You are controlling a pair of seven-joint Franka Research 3 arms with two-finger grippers.
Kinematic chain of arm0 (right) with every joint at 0, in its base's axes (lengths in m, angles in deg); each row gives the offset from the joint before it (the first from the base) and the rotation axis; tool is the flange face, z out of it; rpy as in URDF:
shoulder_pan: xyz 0 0 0.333 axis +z
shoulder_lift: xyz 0 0 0 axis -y
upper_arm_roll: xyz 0 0 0.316 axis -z
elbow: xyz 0.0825 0 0 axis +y
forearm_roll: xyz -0.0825 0 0.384 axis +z
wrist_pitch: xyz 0 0 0 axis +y
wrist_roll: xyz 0.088 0 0 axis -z
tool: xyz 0 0 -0.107 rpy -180 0 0
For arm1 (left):
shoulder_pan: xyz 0 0 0.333 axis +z
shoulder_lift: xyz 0 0 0 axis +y
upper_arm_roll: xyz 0 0 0.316 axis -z
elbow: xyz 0.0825 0 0 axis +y
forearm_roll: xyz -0.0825 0 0.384 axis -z
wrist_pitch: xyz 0 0 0 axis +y
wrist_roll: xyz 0.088 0 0 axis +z
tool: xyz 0 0 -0.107 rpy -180 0 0
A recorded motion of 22 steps. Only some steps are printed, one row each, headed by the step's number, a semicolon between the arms.
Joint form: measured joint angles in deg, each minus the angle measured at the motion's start. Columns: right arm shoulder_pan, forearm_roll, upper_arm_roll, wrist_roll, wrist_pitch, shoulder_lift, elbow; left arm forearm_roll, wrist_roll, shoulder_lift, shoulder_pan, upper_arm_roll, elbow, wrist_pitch.
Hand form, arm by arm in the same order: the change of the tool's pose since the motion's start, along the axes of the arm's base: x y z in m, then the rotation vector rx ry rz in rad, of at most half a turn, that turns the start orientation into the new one. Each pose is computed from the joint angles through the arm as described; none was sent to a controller.
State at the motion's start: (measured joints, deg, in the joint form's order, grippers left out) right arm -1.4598 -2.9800 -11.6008 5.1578 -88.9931 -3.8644 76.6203; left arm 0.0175 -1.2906 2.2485 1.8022 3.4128 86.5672 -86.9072
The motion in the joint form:
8: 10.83 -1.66 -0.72 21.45 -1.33 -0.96 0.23; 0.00 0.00 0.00 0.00 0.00 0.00 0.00
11: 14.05 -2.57 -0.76 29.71 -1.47 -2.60 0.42; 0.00 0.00 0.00 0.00 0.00 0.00 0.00
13: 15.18 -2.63 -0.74 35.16 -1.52 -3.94 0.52; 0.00 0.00 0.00 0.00 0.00 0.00 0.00
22: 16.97 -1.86 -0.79 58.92 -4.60 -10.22 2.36; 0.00 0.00 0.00 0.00 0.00 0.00 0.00
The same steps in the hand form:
8: -0.0202 0.1098 -0.0087 0.0368 -0.0122 -0.1714; 0.0000 0.0000 0.0000 0.0000 0.0000 0.0000
11: -0.0218 0.1412 -0.0263 0.0363 0.0078 -0.2592; 0.0000 0.0000 0.0000 0.0000 0.0000 0.0000
13: -0.0187 0.1535 -0.0407 0.0396 0.0286 -0.3345; 0.0000 0.0000 0.0000 0.0000 0.0000 0.0000
22: 0.0067 0.1836 -0.1174 0.0558 0.1088 -0.7129; 0.0000 0.0000 0.0000 0.0000 0.0000 0.0000

